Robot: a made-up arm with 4 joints.
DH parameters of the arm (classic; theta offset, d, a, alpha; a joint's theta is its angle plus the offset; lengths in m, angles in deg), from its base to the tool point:
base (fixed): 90 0.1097 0 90
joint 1: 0 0.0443 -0.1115 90
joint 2: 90 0.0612 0.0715 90
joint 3: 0 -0.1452 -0.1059 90
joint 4: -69.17 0 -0.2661 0
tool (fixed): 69.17 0.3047 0 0
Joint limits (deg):
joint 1: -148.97..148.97
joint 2: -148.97..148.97
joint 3: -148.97..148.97
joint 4: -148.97..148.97
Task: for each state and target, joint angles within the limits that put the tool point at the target. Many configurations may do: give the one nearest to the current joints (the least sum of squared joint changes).
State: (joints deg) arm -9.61 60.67 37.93 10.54
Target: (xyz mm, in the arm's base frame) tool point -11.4 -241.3 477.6
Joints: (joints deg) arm 11.66 63.42 43.68 53.29
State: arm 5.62 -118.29 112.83 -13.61
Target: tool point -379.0 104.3 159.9
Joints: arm 9.46 -145.60 119.59 20.22
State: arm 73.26 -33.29 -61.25 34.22
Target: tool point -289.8 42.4 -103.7
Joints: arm 72.80 -23.16 -53.56 19.38
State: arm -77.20 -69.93 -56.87 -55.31
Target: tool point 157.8 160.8 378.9
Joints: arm -73.45 -93.93 -58.93 -102.43
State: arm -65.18 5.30 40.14 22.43
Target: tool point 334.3 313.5 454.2
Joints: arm -85.12 14.82 83.58 64.61
